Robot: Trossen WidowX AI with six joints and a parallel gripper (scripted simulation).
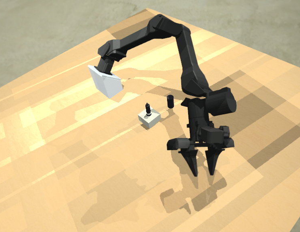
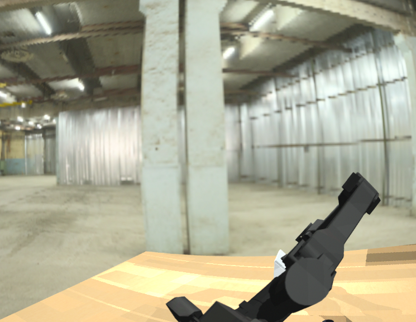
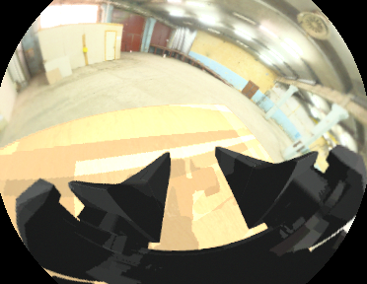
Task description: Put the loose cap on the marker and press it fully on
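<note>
My gripper tip is now 35 cm past the marker cap, 15 cm to the right of it and 9 cm above it.
</note>
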